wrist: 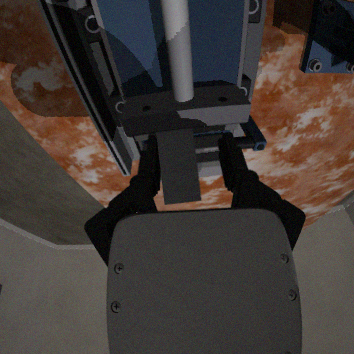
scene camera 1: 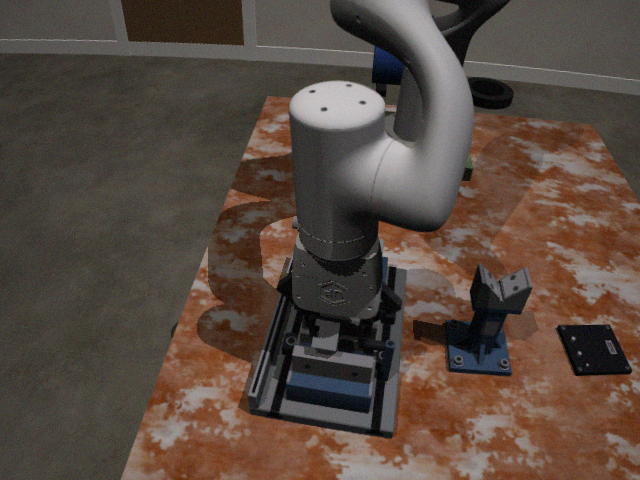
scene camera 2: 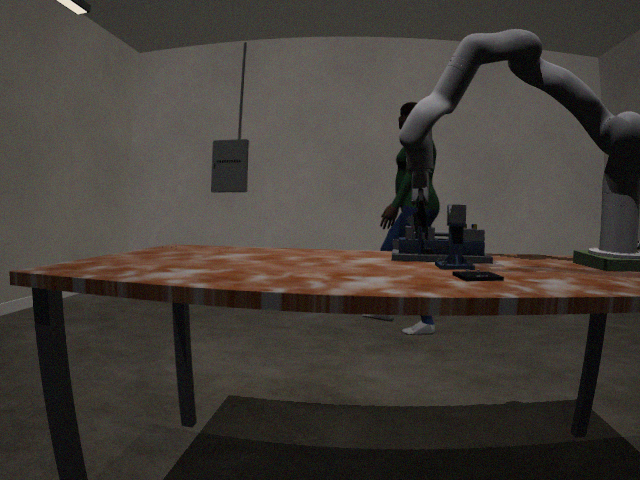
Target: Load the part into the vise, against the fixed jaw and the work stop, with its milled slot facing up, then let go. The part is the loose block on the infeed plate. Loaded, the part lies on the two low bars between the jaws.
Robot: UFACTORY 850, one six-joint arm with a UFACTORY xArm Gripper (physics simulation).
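Note:
The part, a grey block (scene camera 1: 326, 335) (wrist: 180, 167), stands between the vise jaws, rising above the fixed jaw (scene camera 1: 331, 365). My gripper (scene camera 1: 338, 338) (scene camera 2: 421, 235) (wrist: 189, 144) is down around it, fingers partly open. In the wrist view the left finger is close against the block, while a gap shows on the right. The moving jaw (wrist: 187, 111) is beside the block. The work stop is a blue post (scene camera 1: 387, 359) (wrist: 258, 142) with a dark rod (scene camera 1: 373, 343) (wrist: 245, 145) pointing inward. The low bars are hidden, and I cannot make out the slot.
The infeed plate (scene camera 1: 594, 348) (scene camera 2: 478, 276) is black and bears no block. A blue stand (scene camera 1: 480, 346) (scene camera 2: 455, 242) with a V-shaped top rises between it and the vise base (scene camera 1: 325, 421). A person (scene camera 2: 400, 191) in a green top is behind the table.

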